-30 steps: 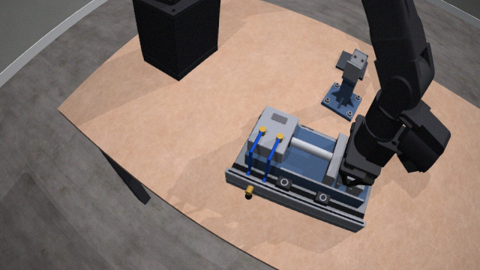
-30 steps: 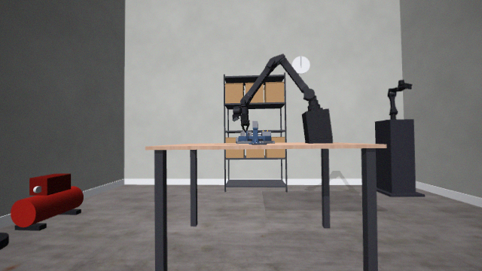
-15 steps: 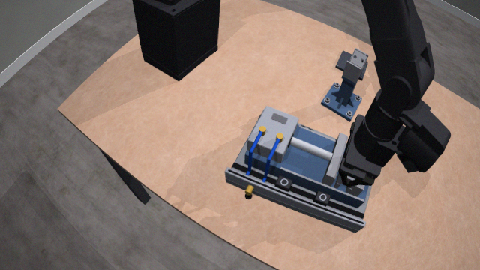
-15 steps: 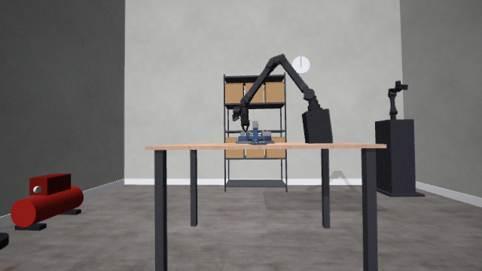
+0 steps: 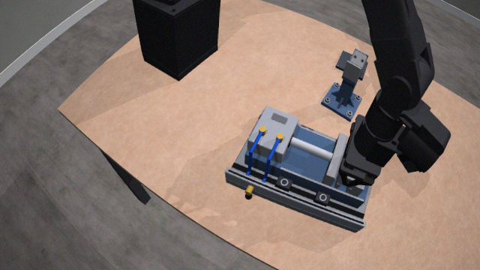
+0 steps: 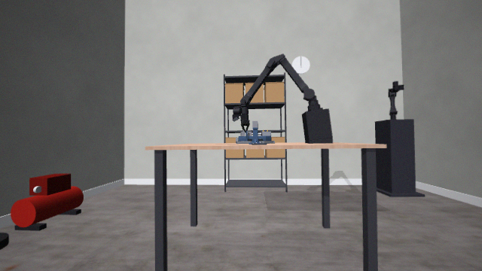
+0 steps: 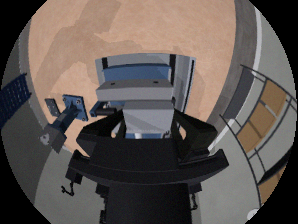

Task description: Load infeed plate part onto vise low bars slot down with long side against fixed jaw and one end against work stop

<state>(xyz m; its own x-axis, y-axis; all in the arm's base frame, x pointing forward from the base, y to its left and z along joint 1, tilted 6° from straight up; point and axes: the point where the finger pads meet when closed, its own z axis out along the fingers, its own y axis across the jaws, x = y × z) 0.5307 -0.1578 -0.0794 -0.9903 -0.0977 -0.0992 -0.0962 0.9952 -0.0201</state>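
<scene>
Now: the grey part 10 mm below my hand. Also, from my hand: moving jaw (40 mm behind, 20 mm to the left, 20 mm below); fixed jaw (30 mm ahead, 20 mm to the left, 20 mm below); work stop (10 mm behind, 70 mm to the left, 10 mm below).
</scene>
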